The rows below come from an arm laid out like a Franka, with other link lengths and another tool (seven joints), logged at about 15 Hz.
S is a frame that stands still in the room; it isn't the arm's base.
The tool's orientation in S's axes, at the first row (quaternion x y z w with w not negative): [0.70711, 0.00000, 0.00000, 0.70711]
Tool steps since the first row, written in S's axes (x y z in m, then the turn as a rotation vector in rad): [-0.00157, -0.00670, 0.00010, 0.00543, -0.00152, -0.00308]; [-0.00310, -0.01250, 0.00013, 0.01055, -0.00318, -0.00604]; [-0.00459, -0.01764, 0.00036, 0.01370, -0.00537, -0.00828]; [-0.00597, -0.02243, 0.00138, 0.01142, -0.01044, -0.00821]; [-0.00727, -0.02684, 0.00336, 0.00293, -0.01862, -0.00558]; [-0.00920, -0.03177, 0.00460, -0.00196, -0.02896, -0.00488]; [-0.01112, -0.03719, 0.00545, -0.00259, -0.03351, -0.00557]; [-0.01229, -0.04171, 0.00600, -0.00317, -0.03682, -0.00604]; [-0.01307, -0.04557, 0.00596, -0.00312, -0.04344, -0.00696]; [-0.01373, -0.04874, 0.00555, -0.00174, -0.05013, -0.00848]
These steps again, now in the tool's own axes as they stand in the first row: [-0.00157, 0.00010, 0.00670, 0.00543, -0.00308, 0.00152]; [-0.00310, 0.00013, 0.01250, 0.01055, -0.00604, 0.00318]; [-0.00459, 0.00036, 0.01764, 0.01370, -0.00828, 0.00537]; [-0.00597, 0.00138, 0.02243, 0.01142, -0.00821, 0.01044]; [-0.00727, 0.00336, 0.02684, 0.00293, -0.00558, 0.01862]; [-0.00920, 0.00460, 0.03177, -0.00196, -0.00488, 0.02896]; [-0.01112, 0.00545, 0.03719, -0.00259, -0.00557, 0.03351]; [-0.01229, 0.00600, 0.04171, -0.00317, -0.00604, 0.03682]; [-0.01307, 0.00596, 0.04557, -0.00312, -0.00696, 0.04344]; [-0.01373, 0.00555, 0.04874, -0.00174, -0.00848, 0.05013]
